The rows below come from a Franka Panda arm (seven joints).
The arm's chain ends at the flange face. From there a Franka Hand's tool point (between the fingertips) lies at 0.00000 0.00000 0.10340 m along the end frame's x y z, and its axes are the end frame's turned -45 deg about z.
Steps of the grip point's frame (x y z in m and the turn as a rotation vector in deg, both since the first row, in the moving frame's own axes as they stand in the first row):
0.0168, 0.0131, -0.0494, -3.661, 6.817, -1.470
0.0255, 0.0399, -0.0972, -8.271, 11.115, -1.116
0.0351, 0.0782, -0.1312, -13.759, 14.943, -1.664
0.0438, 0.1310, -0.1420, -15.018, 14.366, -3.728
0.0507, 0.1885, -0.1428, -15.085, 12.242, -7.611
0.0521, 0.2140, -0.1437, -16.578, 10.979, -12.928
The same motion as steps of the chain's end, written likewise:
0.0079, 0.0016, -0.0485, 2.232, 7.409, -1.470
0.0218, 0.0140, -0.0942, 2.011, 13.708, -1.116
0.0443, 0.0325, -0.1248, 0.837, 20.295, -1.664
0.0869, 0.0621, -0.1353, -0.461, 20.778, -3.728
0.1348, 0.0962, -0.1369, -2.010, 19.323, -7.611
0.1532, 0.1114, -0.1376, -3.959, 19.486, -12.928

